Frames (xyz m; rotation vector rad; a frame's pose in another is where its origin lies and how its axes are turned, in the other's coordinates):
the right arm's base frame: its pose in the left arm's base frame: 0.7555 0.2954 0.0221 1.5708 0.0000 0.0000
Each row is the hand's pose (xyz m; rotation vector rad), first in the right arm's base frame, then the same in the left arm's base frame.
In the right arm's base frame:
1: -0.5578 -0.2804 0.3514 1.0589 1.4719 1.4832
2: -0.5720 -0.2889 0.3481 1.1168 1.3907 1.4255
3: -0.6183 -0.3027 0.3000 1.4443 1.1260 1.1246
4: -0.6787 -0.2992 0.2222 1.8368 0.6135 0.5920
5: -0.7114 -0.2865 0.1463 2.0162 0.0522 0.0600
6: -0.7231 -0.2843 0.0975 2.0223 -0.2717 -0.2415
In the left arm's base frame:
1: 0.1977 -0.0560 -0.2583 -1.7674 0.0098 -2.5502
2: 0.1835 -0.0527 -0.2668 -1.8881 0.0304 -2.4598
3: 0.1372 -0.0046 -0.2806 -2.2553 -0.0012 -1.9463
4: 0.0768 0.0732 -0.2771 -2.6108 -0.0181 -1.0147
5: 0.0441 0.1491 -0.2644 -2.6940 0.0064 -0.0920
6: 0.0324 0.1979 -0.2622 -2.6447 0.0245 0.4159

